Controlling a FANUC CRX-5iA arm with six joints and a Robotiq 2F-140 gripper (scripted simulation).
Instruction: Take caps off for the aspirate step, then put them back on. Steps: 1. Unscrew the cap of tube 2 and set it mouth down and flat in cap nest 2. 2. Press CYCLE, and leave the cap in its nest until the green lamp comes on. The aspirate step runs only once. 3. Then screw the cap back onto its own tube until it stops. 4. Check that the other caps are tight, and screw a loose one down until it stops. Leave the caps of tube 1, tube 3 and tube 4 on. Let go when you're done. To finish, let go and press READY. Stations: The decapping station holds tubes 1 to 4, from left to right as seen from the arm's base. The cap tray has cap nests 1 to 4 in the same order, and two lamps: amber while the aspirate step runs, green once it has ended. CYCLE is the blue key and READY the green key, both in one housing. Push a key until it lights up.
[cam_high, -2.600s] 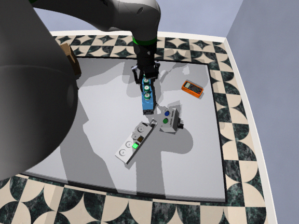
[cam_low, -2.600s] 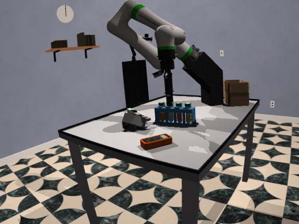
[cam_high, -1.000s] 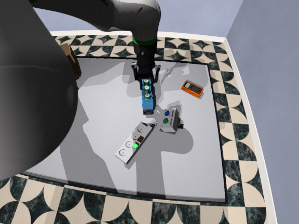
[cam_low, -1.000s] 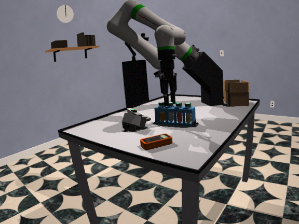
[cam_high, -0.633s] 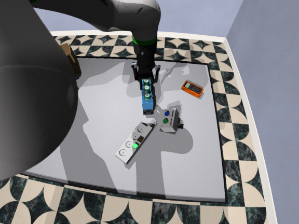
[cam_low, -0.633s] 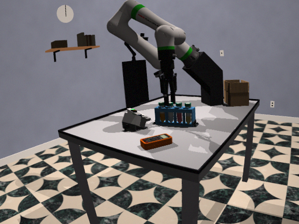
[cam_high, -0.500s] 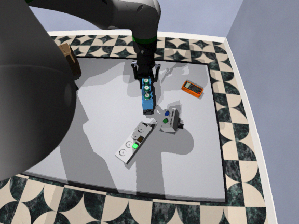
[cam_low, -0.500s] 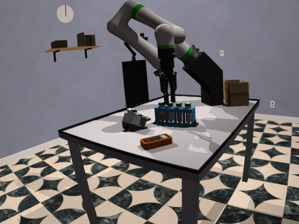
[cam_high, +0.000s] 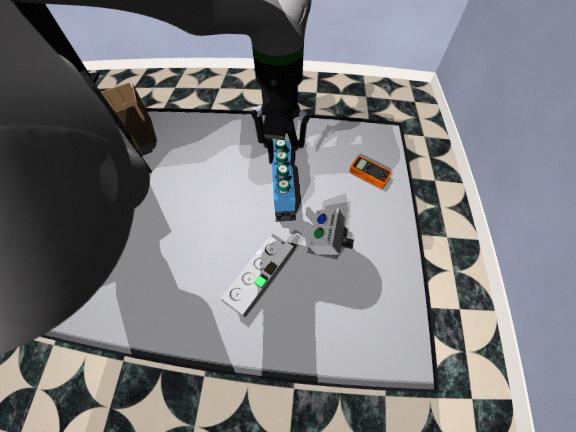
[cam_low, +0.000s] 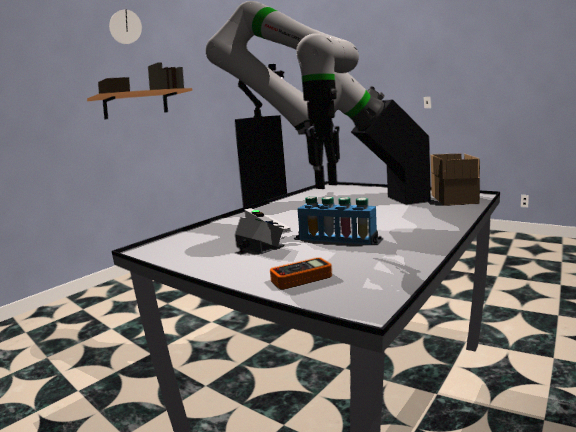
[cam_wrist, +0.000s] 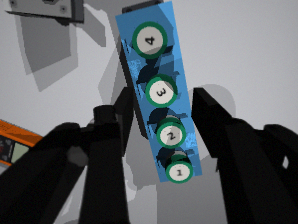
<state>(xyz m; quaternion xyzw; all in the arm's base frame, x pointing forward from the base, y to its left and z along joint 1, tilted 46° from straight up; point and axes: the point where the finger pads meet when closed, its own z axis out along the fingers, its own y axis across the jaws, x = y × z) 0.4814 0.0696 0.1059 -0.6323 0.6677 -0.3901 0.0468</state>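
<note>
My hand is 180 mm to the left of the green ready key, 120 mm above it and 90 mm short of it. Also, from my hand: blue cycle key 140 mm to the right, 120 mm below, 100 mm ahead; then key housing 160 mm to the right, 130 mm below, 110 mm ahead; then cap 70 mm below, 50 mm to the left.
</note>
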